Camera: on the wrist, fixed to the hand. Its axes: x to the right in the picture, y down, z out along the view.
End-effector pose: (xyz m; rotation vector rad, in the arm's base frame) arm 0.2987 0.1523 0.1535 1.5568 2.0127 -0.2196
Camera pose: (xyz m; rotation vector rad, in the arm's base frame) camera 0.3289 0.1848 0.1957 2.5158 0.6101 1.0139
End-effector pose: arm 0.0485 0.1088 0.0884 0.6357 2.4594 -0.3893
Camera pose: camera 0.0552 0.1643 0.1135 2.2290 1.6462 0.7502
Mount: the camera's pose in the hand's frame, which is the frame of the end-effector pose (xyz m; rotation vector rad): 0.0000 0.0470 -0.0393 -0.3011 0.4659 1.4768
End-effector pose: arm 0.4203 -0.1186 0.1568 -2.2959 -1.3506 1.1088
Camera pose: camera 0.4785 -0.1378 0.1573 2.7284 -0.4885 -0.3554
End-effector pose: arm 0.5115 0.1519 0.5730 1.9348 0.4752 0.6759
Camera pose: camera 0.4881 0.1585 0.6292 1.5602 -0.8965 1.9792
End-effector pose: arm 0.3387 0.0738 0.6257 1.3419 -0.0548 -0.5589
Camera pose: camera 0.3690 0.1148 0.6597 0.7939 -0.5046 0.9519
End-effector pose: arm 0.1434 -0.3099 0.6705 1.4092 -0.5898 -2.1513
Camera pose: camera 0.1877 -0.3500 0.6841 0.7519 -0.7189 -0.6658
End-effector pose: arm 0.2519 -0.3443 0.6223 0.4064 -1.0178 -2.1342
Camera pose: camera 0.2959 -0.3855 0.6334 -0.0552 -0.4024 -0.7500
